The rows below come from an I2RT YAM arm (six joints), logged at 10 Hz.
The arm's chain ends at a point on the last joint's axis. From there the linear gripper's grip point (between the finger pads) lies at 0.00 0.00 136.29 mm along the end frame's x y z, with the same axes.
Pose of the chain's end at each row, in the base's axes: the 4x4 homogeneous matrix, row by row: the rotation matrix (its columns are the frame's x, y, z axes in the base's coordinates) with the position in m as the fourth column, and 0 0 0 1 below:
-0.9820 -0.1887 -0.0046 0.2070; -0.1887 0.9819 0.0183 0.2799; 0.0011 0.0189 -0.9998 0.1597; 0 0 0 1
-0.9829 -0.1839 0.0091 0.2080; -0.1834 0.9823 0.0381 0.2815; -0.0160 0.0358 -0.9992 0.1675; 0 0 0 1
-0.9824 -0.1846 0.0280 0.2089; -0.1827 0.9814 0.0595 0.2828; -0.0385 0.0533 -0.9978 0.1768; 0 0 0 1
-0.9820 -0.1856 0.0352 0.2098; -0.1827 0.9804 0.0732 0.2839; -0.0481 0.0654 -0.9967 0.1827; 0 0 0 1
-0.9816 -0.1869 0.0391 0.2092; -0.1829 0.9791 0.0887 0.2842; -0.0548 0.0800 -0.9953 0.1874; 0 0 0 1
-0.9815 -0.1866 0.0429 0.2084; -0.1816 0.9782 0.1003 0.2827; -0.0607 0.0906 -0.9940 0.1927; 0 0 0 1
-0.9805 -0.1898 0.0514 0.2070; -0.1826 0.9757 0.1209 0.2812; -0.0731 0.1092 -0.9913 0.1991; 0 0 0 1
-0.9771 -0.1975 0.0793 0.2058; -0.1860 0.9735 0.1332 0.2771; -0.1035 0.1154 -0.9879 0.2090; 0 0 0 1
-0.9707 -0.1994 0.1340 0.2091; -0.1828 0.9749 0.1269 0.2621; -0.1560 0.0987 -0.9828 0.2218; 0 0 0 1
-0.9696 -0.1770 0.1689 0.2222; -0.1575 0.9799 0.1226 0.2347; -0.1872 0.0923 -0.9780 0.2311; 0 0 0 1
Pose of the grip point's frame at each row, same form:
-0.9820 -0.1887 -0.0046 0.2064; -0.1887 0.9819 0.0183 0.2824; 0.0011 0.0189 -0.9998 0.0234; 0 0 0 1
-0.9829 -0.1839 0.0091 0.2092; -0.1834 0.9823 0.0381 0.2867; -0.0160 0.0358 -0.9992 0.0313; 0 0 0 1
-0.9824 -0.1846 0.0280 0.2127; -0.1827 0.9814 0.0595 0.2909; -0.0385 0.0533 -0.9978 0.0408; 0 0 0 1
-0.9820 -0.1856 0.0352 0.2146; -0.1827 0.9804 0.0732 0.2939; -0.0481 0.0654 -0.9967 0.0469; 0 0 0 1
-0.9816 -0.1869 0.0391 0.2145; -0.1829 0.9791 0.0887 0.2963; -0.0548 0.0800 -0.9953 0.0518; 0 0 0 1
-0.9815 -0.1866 0.0429 0.2142; -0.1816 0.9782 0.1003 0.2964; -0.0607 0.0906 -0.9940 0.0572; 0 0 0 1
-0.9805 -0.1898 0.0514 0.2140; -0.1826 0.9757 0.1209 0.2977; -0.0731 0.1092 -0.9913 0.0640; 0 0 0 1
-0.9771 -0.1975 0.0793 0.2166; -0.1860 0.9735 0.1332 0.2953; -0.1035 0.1154 -0.9879 0.0744; 0 0 0 1
-0.9707 -0.1994 0.1340 0.2274; -0.1828 0.9749 0.1269 0.2794; -0.1560 0.0987 -0.9828 0.0879; 0 0 0 1
-0.9696 -0.1770 0.1689 0.2452; -0.1575 0.9799 0.1226 0.2514; -0.1872 0.0923 -0.9780 0.0978; 0 0 0 1

